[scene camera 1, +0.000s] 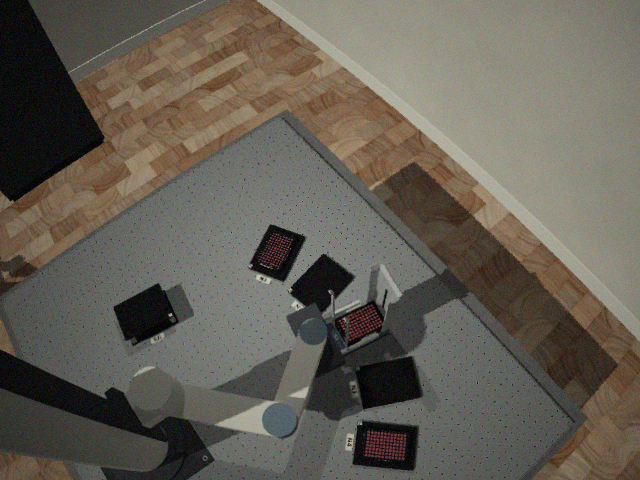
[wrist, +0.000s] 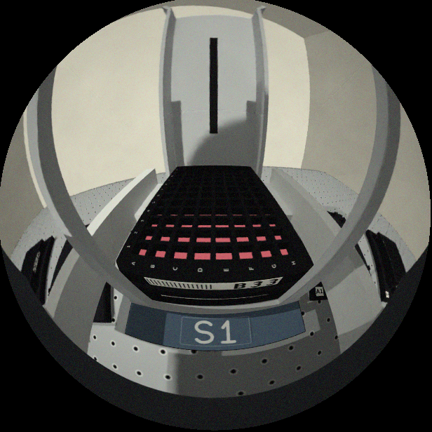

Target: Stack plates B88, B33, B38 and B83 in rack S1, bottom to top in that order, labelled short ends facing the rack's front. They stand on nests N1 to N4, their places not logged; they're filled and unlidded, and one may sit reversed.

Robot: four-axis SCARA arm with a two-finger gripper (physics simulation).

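Frame: origin at the arm's base, x left, y down, z back, level; centimetres.
Where they show: gripper, fingertip midpoint: (scene camera 1: pixel 368 318); arm's base, origin of the base link: (scene camera 1: pixel 146 446).
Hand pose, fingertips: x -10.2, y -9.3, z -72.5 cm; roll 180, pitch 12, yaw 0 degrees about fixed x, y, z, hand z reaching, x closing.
Things, the pixels of their top centre, and the offset from my fingertips. "spot": a spot on its surface instead.
- plate B33, middle of its top: (scene camera 1: pixel 361 322) dy +0.2, dx +0.5, dz +2.3 cm
- rack S1, surface spot: (scene camera 1: pixel 388 280) spot: dy -21.1, dx -0.5, dz -4.2 cm
- pink-filled plate, middle of its top: (scene camera 1: pixel 275 249) dy +5.4, dx +36.2, dz +6.5 cm
- filled plate, middle of its top: (scene camera 1: pixel 385 445) dy +5.4, dx -29.8, dz +18.1 cm
- N3, middle of its top: (scene camera 1: pixel 388 381) dy +5.8, dx -16.5, dz +6.1 cm
- black block, middle of its top: (scene camera 1: pixel 140 310) dy +1.0, dx +42.9, dz +51.1 cm
My gripper (scene camera 1: pixel 369 318) (wrist: pixel 213 176) is shut on plate B33 (scene camera 1: pixel 360 322) (wrist: pixel 215 240), whose long sides lie between the fingers. The plate is level and low between the guides of rack S1 (scene camera 1: pixel 388 280) (wrist: pixel 192 65); its label faces the rack's front, on the S1 sign's side. Its wells are pink. What lies under it is hidden. A pink-filled plate (scene camera 1: pixel 277 251) sits on the upper-left nest in the scene view, and another filled plate (scene camera 1: pixel 386 445) sits on nest N4. Their labels cannot be read.
Dark nests N2 (scene camera 1: pixel 325 279) and N3 (scene camera 1: pixel 391 383) flank the rack and show no pink wells. A black block (scene camera 1: pixel 144 312) stands at the table's left. The rack's upright front posts (scene camera 1: pixel 332 304) (wrist: pixel 46 130) rise close to the gripper.
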